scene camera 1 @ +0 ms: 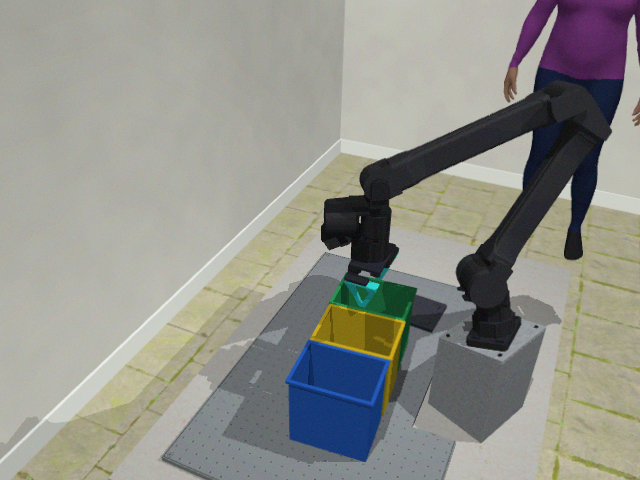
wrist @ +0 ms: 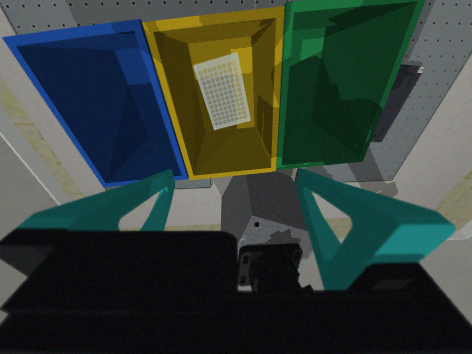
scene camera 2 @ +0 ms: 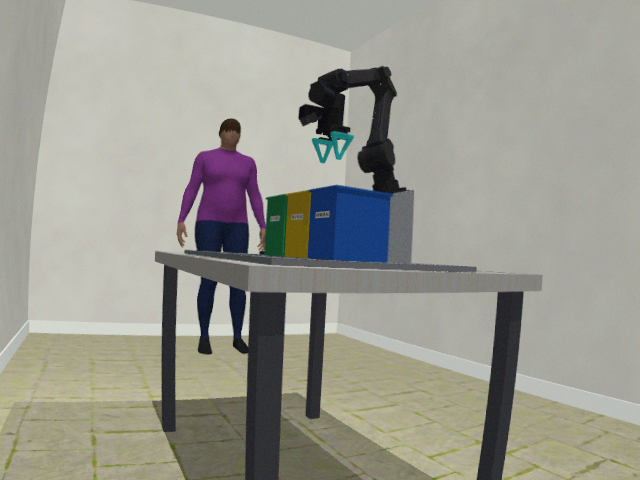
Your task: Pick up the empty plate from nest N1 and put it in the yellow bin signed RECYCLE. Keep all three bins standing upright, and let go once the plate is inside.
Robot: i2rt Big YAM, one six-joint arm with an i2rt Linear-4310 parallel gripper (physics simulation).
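Seen in the pictures: gripper, fingertip midpoint: (scene camera 1: 370, 292) (wrist: 235, 176) (scene camera 2: 330, 161); arm's base, origin of the base link: (scene camera 1: 494, 333) (wrist: 267, 261).
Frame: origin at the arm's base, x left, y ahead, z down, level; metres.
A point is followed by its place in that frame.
Note:
The empty plate (wrist: 223, 91) {y 0.267, x 0.104, z 0.199 m}, a pale translucent grid of wells, lies inside the yellow bin (scene camera 1: 346, 325) {y 0.322, x 0.052, z 0.081 m} (scene camera 2: 298, 240) {y 0.348, x 0.131, z 0.168 m} (wrist: 175, 22) {y 0.346, x 0.151, z 0.035 m}, low down and turned a little askew. It does not show in the scene views. The yellow bin stands upright between the blue bin (scene camera 1: 330, 423) {y 0.229, x 0.288, z 0.126 m} (scene camera 2: 361, 227) {y 0.240, x 0.291, z 0.131 m} (wrist: 90, 100) {y 0.256, x 0.291, z 0.093 m} and the green bin (scene camera 1: 395, 297) {y 0.264, x -0.092, z 0.072 m} (scene camera 2: 275, 237) {y 0.375, x -0.001, z 0.160 m} (wrist: 345, 125) {y 0.253, x -0.094, z 0.086 m}, which are upright too. The bin signs are too small to read. My gripper (scene camera 1: 372, 292) {y 0.251, x 0.091, z -0.069 m} (scene camera 2: 331, 160) {y 0.251, x 0.091, z -0.069 m} (wrist: 235, 176) {y 0.251, x 0.091, z -0.069 m} is open and empty, teal fingers wide apart, well above the bins.
A dark flat block (scene camera 1: 429, 312) {y 0.217, x -0.239, z 0.203 m} (wrist: 397, 105) {y 0.275, x -0.280, z 0.203 m} lies beside the green bin; no nest label is readable. The arm's grey pedestal (scene camera 1: 480, 387) {y -0.010, x 0.083, z 0.079 m} (scene camera 2: 402, 227) {y -0.010, x 0.083, z 0.105 m} stands near the bins. A person (scene camera 1: 584, 46) (scene camera 2: 225, 186) stands behind the table (scene camera 2: 392, 281) {y 0.295, x 0.545, z 0.248 m}.

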